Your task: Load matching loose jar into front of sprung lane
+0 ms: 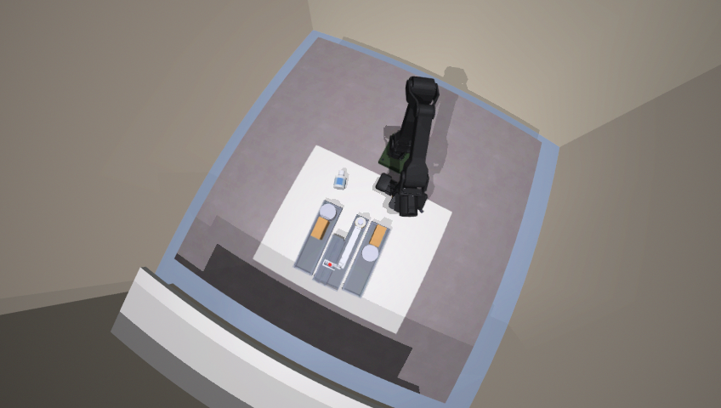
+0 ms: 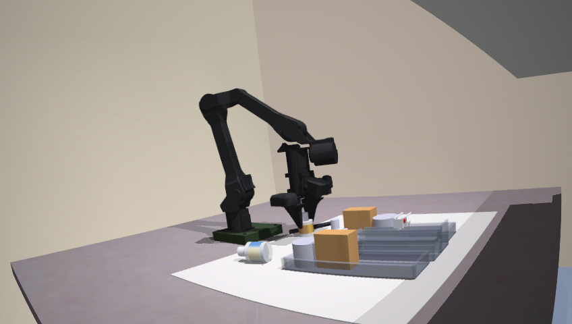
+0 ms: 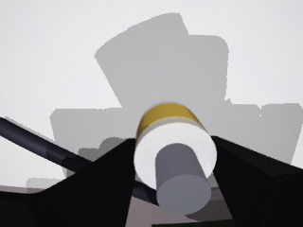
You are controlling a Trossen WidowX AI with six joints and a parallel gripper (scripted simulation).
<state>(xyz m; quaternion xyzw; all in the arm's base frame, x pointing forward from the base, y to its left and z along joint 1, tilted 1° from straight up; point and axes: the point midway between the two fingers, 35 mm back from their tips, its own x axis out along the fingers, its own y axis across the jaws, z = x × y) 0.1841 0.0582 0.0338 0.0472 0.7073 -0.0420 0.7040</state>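
The black rod lies 20 mm behind my gripper tip, 60 mm to the left of it and 20 mm below it. From my gripper tip the other things lie so: sprung lane: 290 mm ahead, 140 mm to the right, 10 mm below.
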